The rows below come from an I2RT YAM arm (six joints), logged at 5 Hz.
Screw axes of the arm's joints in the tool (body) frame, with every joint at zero. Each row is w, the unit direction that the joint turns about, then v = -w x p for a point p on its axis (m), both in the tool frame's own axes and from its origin. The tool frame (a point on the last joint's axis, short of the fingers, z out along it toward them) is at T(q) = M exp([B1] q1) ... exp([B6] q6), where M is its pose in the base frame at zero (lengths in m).
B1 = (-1, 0, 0, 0, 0.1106, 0)
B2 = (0, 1, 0, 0.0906, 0, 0.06)
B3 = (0, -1, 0, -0.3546, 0, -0.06)
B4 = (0, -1, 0, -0.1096, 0, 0)
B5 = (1, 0, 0, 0, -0.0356, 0)
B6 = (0, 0, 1, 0, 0, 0)
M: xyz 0.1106 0 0.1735 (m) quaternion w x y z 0.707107 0 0.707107 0
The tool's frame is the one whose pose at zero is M.
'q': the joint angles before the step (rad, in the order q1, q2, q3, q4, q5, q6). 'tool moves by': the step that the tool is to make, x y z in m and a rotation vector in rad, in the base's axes. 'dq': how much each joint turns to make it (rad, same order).
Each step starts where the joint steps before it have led.
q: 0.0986, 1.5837, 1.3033, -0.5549, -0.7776, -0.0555
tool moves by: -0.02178, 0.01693, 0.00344, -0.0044, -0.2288, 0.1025
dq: 0.0580, -0.1099, -0.1416, 0.2034, -0.0100, -0.0774
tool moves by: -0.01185, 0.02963, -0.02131, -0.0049, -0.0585, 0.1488
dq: 0.0950, -0.0015, -0.0911, 0.0979, -0.0324, -0.0665
